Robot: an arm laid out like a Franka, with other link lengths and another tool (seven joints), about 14 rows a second.
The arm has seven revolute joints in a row. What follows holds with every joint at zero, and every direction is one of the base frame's.
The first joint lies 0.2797 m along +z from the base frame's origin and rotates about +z.
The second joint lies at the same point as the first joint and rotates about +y.
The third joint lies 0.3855 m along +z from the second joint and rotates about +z.
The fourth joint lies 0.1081 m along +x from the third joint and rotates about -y.
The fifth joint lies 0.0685 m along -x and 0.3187 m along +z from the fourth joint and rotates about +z.
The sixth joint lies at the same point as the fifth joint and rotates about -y.
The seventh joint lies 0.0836 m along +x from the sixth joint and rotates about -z.
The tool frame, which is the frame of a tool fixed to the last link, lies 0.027 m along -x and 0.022 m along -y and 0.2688 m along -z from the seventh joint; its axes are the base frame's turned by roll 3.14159, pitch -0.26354 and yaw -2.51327 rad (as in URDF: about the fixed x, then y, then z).
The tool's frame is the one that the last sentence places.
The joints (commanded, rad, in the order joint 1, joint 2, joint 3, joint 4, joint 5, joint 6, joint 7), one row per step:
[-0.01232 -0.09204 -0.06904 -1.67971 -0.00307 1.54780 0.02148]
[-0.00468 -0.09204 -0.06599 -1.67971 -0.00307 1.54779 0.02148]
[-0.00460 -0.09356 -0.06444 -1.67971 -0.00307 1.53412 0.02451]
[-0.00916 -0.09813 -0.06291 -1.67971 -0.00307 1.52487 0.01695]
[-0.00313 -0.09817 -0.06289 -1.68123 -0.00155 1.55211 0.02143]
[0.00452 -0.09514 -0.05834 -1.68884 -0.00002 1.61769 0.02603]
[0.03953 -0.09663 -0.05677 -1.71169 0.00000 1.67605 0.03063]
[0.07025 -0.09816 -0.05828 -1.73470 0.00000 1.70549 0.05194]
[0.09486 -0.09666 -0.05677 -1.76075 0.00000 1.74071 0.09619]
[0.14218 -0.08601 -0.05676 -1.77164 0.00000 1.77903 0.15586]
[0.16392 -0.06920 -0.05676 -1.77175 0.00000 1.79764 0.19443]
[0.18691 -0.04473 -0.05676 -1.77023 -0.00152 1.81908 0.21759]
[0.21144 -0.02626 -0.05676 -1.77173 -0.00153 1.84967 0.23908]
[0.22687 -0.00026 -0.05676 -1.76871 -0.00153 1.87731 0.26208]
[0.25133 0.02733 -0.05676 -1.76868 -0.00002 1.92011 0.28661]
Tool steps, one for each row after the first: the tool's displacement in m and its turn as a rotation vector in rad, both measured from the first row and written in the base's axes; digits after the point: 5 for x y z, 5 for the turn. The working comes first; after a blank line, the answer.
Tool pose at each row, in the base's axes (x y z in m, rotation vector in rad; the steps are taken from these numbers as rounded here):
[0.43410 -0.05877 0.46562 0.74535 -2.75037 0.07467]
[0.43470 -0.05408 0.46563 0.76000 -2.74649 0.07728]
[0.43075 -0.05300 0.46571 0.75630 -2.73569 0.07125]
[0.42738 -0.05431 0.46728 0.76200 -2.72991 0.06921]
[0.43468 -0.05165 0.46793 0.76819 -2.75356 0.08050]
[0.45183 -0.04659 0.46734 0.78676 -2.80192 0.10789]
[0.46363 -0.03004 0.46308 0.83761 -2.82425 0.13071]
[0.46645 -0.01587 0.45682 0.85054 -2.82895 0.13319]
[0.46957 -0.00222 0.44833 0.82661 -2.84365 0.12963]
[0.47722 0.02256 0.44180 0.81273 -2.86492 0.12754]
[0.48331 0.03498 0.43510 0.78927 -2.87304 0.12206]
[0.49154 0.04783 0.42545 0.78901 -2.87142 0.12272]
[0.49992 0.06221 0.41804 0.79571 -2.88074 0.12389]
[0.50972 0.07272 0.40825 0.78598 -2.88812 0.12252]
[0.52148 0.08923 0.39739 0.78907 -2.90341 0.12083]

[0.00060 0.00469 0.00001 -0.00028 0.00001 0.01067]
[-0.00335 0.00577 0.00009 0.00045 0.01214 0.00931]
[-0.00672 0.00446 0.00166 0.00132 0.01675 0.01386]
[0.00058 0.00712 0.00231 0.00068 -0.00902 0.01533]
[0.01773 0.01218 0.00172 -0.00209 -0.06390 0.02262]
[0.02953 0.02873 -0.00254 -0.00264 -0.10088 0.05439]
[0.03235 0.04290 -0.00880 -0.00087 -0.10877 0.06221]
[0.03547 0.05655 -0.01729 0.00108 -0.11621 0.04399]
[0.04312 0.08133 -0.02382 0.00547 -0.13250 0.03143]
[0.04921 0.09375 -0.03052 0.00715 -0.13385 0.01453]
[0.05744 0.10660 -0.04017 0.00629 -0.13242 0.01467]
[0.06582 0.12098 -0.04758 0.00899 -0.14280 0.01767]
[0.07562 0.13149 -0.05737 0.01014 -0.14735 0.01016]
[0.08738 0.14800 -0.06823 0.01555 -0.16194 0.00967]

